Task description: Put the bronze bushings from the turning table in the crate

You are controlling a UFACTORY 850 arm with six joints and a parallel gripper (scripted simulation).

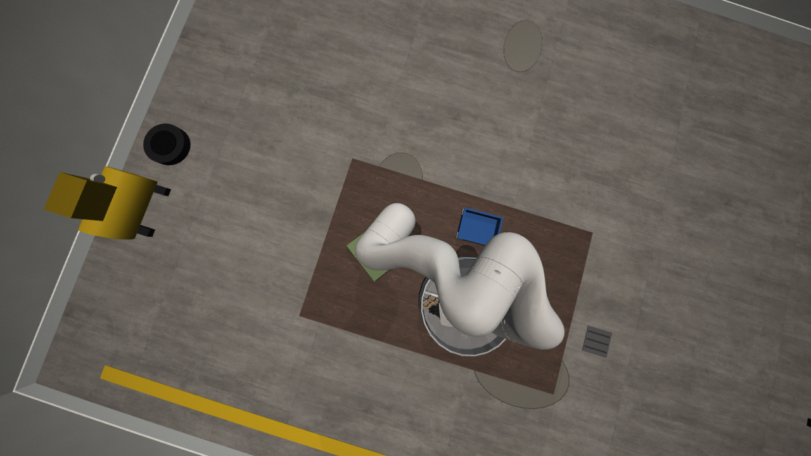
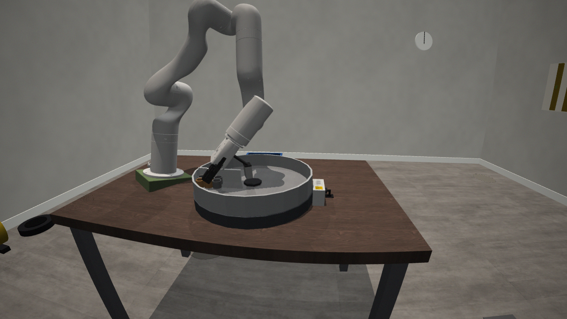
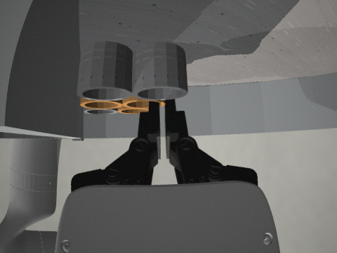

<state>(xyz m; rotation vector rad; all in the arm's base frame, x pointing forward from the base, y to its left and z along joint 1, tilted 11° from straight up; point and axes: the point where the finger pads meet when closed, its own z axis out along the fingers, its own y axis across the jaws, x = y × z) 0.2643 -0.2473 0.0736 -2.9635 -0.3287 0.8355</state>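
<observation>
Now: the blue crate 390 mm to the left of my hand, 190 mm ahead of it and 70 mm below it. From my hand the other things lie so: grey turning table: 150 mm ahead, 40 mm below, 30 mm to the left.
</observation>
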